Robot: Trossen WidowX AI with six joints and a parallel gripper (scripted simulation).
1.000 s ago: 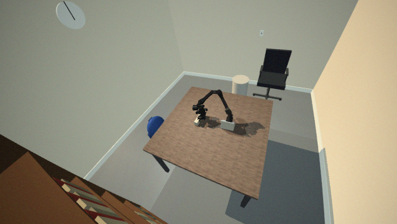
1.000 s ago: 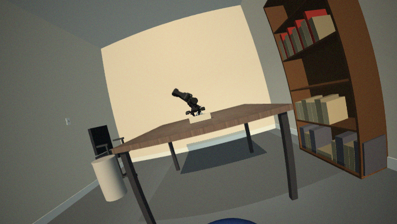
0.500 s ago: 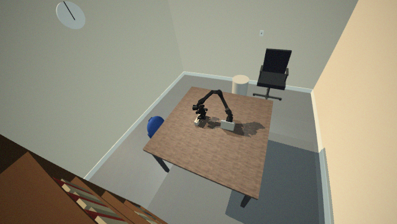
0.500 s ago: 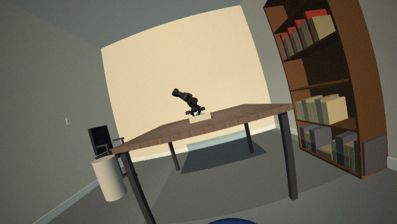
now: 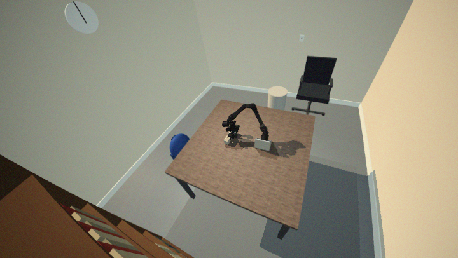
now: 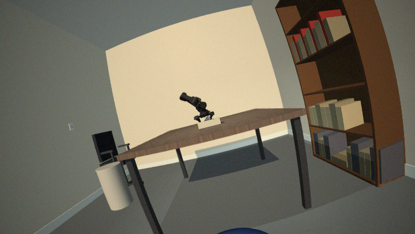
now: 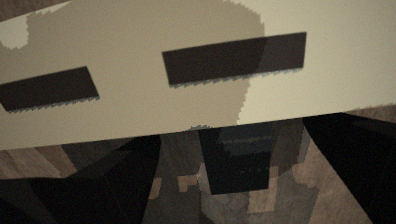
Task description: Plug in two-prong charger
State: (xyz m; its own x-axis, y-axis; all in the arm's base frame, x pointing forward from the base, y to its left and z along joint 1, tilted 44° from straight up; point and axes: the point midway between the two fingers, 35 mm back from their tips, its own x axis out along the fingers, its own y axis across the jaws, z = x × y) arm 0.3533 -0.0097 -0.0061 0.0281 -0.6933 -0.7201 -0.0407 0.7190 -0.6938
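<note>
My gripper tip is now 20 mm short of the dark two-prong charger and 10 mm below it.
</note>
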